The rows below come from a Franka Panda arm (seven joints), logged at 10 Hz.
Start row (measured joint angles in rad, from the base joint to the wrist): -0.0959, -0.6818, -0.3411, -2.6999, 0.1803, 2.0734, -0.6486
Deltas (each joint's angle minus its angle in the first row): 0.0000, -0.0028, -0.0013, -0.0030, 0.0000, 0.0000, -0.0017; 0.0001, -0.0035, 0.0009, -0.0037, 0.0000, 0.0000, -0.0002; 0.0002, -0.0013, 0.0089, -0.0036, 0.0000, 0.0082, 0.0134; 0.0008, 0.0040, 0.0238, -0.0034, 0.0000, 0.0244, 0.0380; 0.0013, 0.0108, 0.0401, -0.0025, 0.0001, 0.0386, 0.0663; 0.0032, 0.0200, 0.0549, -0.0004, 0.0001, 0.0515, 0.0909; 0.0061, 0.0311, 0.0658, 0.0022, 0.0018, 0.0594, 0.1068; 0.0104, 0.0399, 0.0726, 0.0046, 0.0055, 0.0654, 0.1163; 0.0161, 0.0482, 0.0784, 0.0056, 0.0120, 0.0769, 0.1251; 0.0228, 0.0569, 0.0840, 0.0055, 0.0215, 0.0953, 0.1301; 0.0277, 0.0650, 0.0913, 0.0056, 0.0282, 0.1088, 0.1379; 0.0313, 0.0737, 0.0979, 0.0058, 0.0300, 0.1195, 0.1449
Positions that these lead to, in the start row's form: -0.0959, -0.6846, -0.3424, -2.7029, 0.1803, 2.0734, -0.6503; -0.0958, -0.6853, -0.3402, -2.7036, 0.1803, 2.0734, -0.6488; -0.0957, -0.6831, -0.3322, -2.7035, 0.1803, 2.0816, -0.6352; -0.0951, -0.6778, -0.3173, -2.7033, 0.1803, 2.0978, -0.6106; -0.0946, -0.6710, -0.3010, -2.7024, 0.1804, 2.1120, -0.5823; -0.0927, -0.6618, -0.2862, -2.7003, 0.1804, 2.1249, -0.5577; -0.0898, -0.6507, -0.2753, -2.6977, 0.1821, 2.1328, -0.5418; -0.0855, -0.6419, -0.2685, -2.6953, 0.1858, 2.1388, -0.5323; -0.0798, -0.6336, -0.2627, -2.6943, 0.1923, 2.1503, -0.5235; -0.0731, -0.6249, -0.2571, -2.6944, 0.2018, 2.1687, -0.5185; -0.0682, -0.6168, -0.2498, -2.6943, 0.2085, 2.1822, -0.5107; -0.0646, -0.6081, -0.2432, -2.6941, 0.2103, 2.1929, -0.5037
